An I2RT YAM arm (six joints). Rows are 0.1 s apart.
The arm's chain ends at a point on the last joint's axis. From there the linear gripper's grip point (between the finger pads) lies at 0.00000 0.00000 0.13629 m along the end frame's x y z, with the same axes.
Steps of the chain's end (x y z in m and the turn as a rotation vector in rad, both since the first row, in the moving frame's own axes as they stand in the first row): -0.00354 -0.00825 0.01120 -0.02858 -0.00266 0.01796; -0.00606 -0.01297 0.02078 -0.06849 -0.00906 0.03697; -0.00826 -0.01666 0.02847 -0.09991 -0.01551 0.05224; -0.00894 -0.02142 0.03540 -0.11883 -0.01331 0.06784; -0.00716 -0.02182 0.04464 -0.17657 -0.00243 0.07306; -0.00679 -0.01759 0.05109 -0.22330 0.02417 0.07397; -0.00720 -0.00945 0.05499 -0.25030 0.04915 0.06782; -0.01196 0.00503 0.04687 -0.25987 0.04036 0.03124; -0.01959 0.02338 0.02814 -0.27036 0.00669 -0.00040; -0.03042 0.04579 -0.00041 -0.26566 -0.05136 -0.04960; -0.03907 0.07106 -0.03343 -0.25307 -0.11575 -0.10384; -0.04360 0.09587 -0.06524 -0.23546 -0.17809 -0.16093
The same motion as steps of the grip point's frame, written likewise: -0.00394 -0.00436 0.01114 -0.02858 -0.00266 0.01796; -0.00747 -0.00367 0.02045 -0.06849 -0.00906 0.03697; -0.01072 -0.00313 0.02777 -0.09991 -0.01551 0.05224; -0.01130 -0.00534 0.03443 -0.11883 -0.01331 0.06784; -0.00837 0.00209 0.04252 -0.17657 -0.00243 0.07306; -0.00465 0.01268 0.04767 -0.22330 0.02417 0.07397; -0.00173 0.02449 0.05058 -0.25030 0.04915 0.06782; -0.00707 0.04012 0.04218 -0.25987 0.04036 0.03124; -0.01868 0.05978 0.02319 -0.27036 0.00669 -0.00040; -0.03644 0.08171 -0.00537 -0.26566 -0.05136 -0.04960; -0.05284 0.10586 -0.03867 -0.25307 -0.11575 -0.10384; -0.06486 0.12929 -0.07112 -0.23546 -0.17809 -0.16093
